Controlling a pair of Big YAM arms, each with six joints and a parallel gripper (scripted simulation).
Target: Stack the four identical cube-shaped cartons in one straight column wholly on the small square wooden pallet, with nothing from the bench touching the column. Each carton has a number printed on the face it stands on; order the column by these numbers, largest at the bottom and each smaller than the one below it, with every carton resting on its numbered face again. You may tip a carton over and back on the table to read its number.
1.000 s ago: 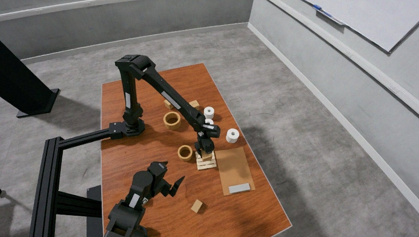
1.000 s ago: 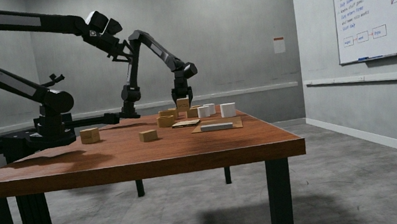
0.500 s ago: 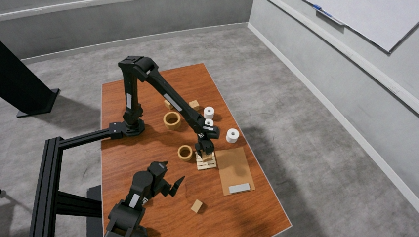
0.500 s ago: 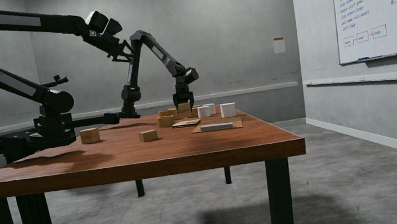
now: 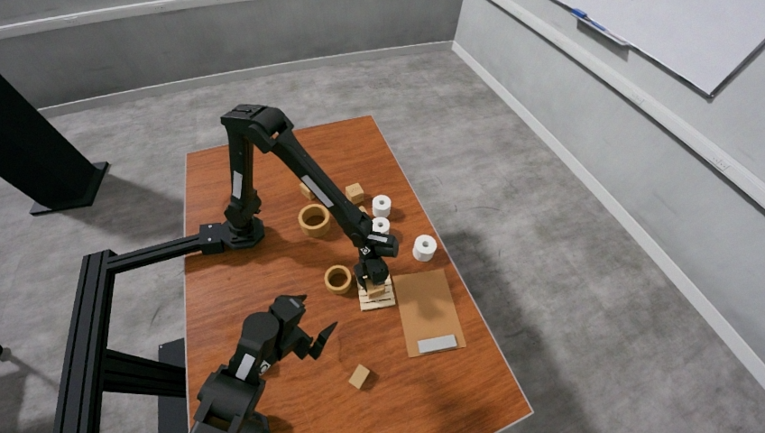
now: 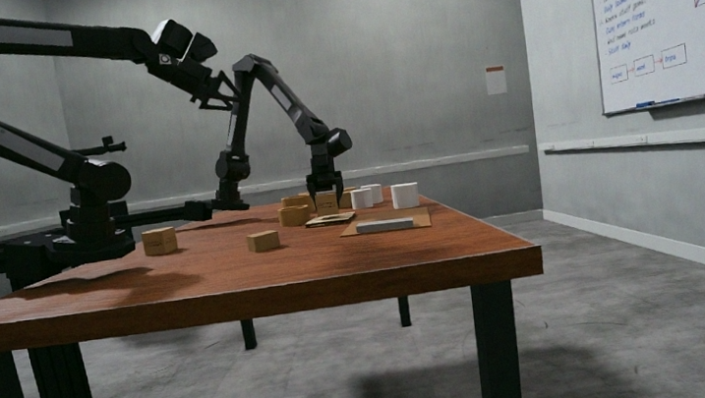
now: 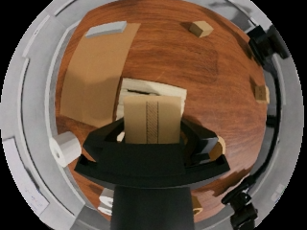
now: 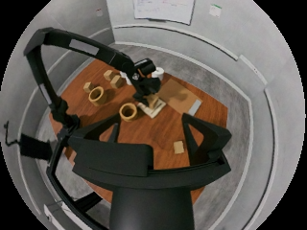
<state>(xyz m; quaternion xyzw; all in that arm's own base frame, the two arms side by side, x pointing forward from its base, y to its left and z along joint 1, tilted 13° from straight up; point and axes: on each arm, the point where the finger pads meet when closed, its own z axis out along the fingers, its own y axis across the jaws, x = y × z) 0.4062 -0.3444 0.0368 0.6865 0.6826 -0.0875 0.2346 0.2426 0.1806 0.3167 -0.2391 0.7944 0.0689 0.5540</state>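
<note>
My left hand is 10 mm short of the wooden pallet and 40 mm above it.
</note>
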